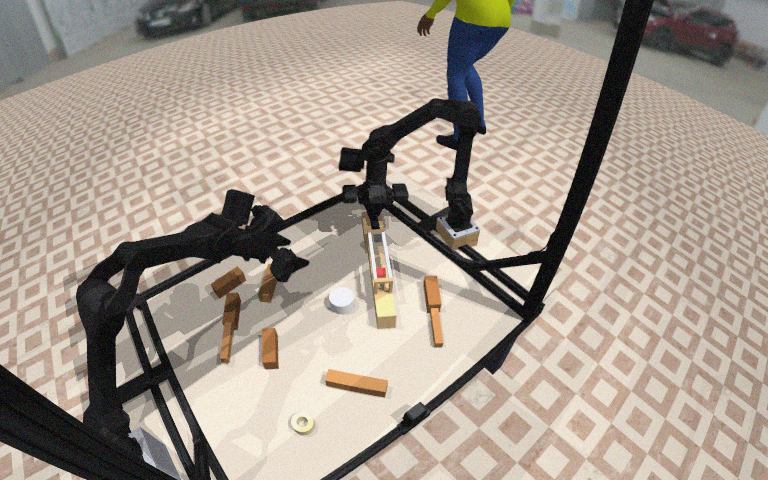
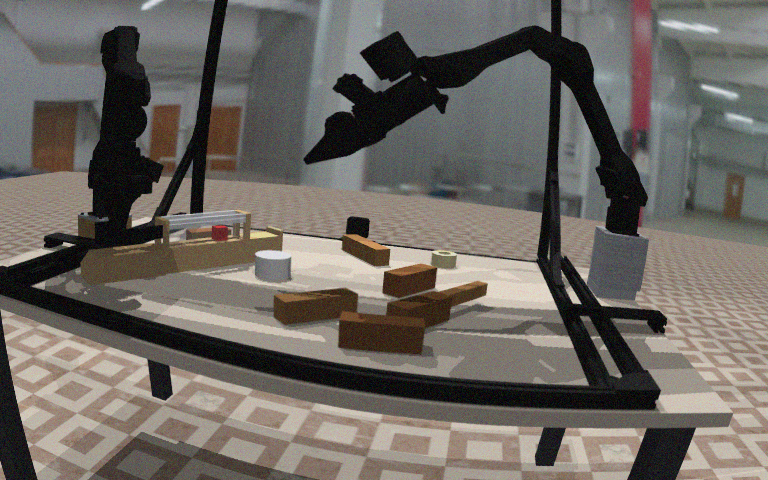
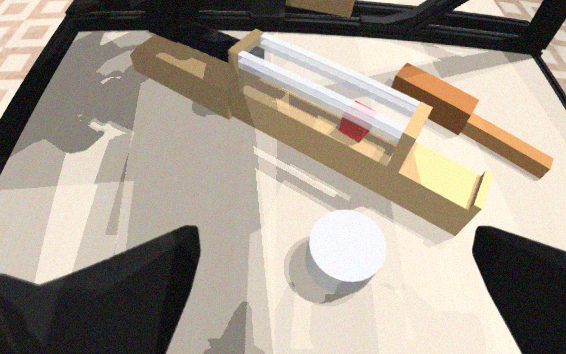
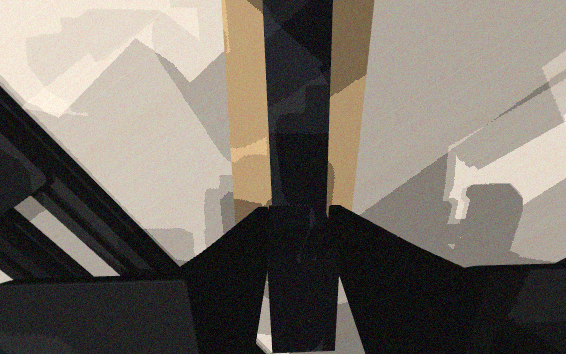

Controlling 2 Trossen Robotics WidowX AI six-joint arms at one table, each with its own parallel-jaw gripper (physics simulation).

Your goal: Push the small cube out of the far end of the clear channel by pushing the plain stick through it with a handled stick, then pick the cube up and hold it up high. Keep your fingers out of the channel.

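The clear channel (image 1: pixel 386 251) (image 3: pixel 317 92) (image 2: pixel 196 218) sits on a long tan base (image 1: pixel 385 310) (image 3: pixel 352 165) (image 2: pixel 215 254). The small red cube (image 1: pixel 381 272) (image 3: pixel 354 127) (image 2: pixel 219 232) is inside the channel near its exit end. The plain stick (image 2: pixel 198 232) lies in the channel behind the cube. My right gripper (image 1: pixel 374 218) (image 4: pixel 298 216) is shut on the dark handled stick (image 4: pixel 297 105) (image 3: pixel 208 39), which lies along the base and points into the channel's entrance. My left gripper (image 1: pixel 287 267) (image 2: pixel 334 138) is open and empty, hovering above the table to the left of the channel.
A white cylinder (image 1: pixel 341 300) (image 3: pixel 348 246) (image 2: pixel 273 266) stands beside the base. Several brown blocks and sticks (image 1: pixel 356 382) (image 1: pixel 433 305) (image 2: pixel 382 332) lie around. A pale ring (image 1: pixel 302 423) (image 2: pixel 444 259) and a black cube (image 2: pixel 357 226) sit near the table edge. A black frame (image 1: pixel 573 200) surrounds the table.
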